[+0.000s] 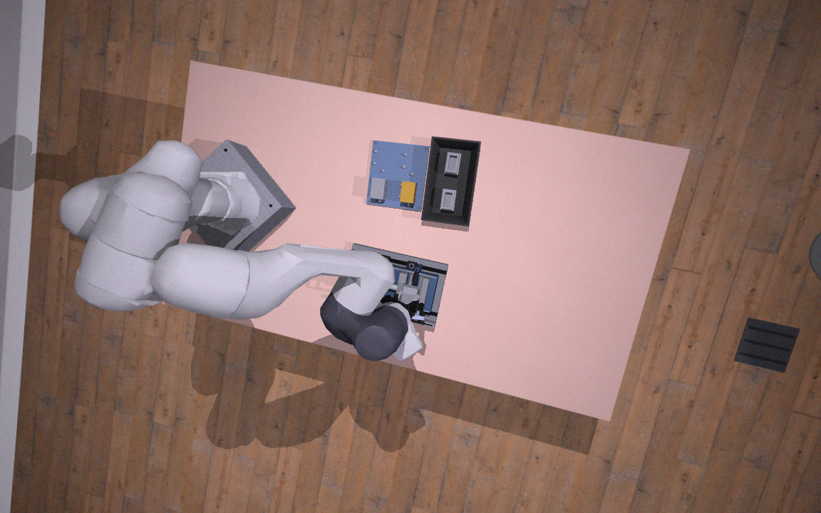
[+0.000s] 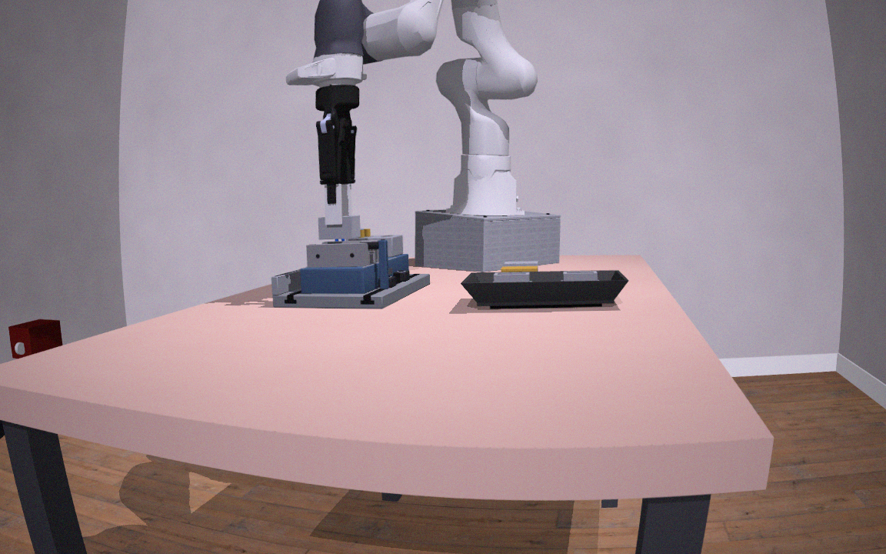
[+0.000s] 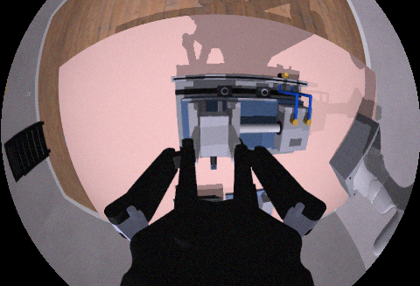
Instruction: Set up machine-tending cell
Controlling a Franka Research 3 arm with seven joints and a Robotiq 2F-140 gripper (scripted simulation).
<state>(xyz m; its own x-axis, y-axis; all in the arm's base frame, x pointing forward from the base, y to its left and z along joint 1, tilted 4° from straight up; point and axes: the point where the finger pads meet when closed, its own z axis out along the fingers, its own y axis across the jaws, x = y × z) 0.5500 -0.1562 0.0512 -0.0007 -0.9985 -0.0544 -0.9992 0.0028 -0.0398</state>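
Right now my hand is 40 mm above the aluminium blank. The rest, counted from my hand: cylinder: 160 mm behind, 80 mm below, 10 mm to the left; brass blank: 280 mm to the left, 130 mm below, 80 mm behind; vise: 120 mm below, 70 mm behind, 10 mm to the left.
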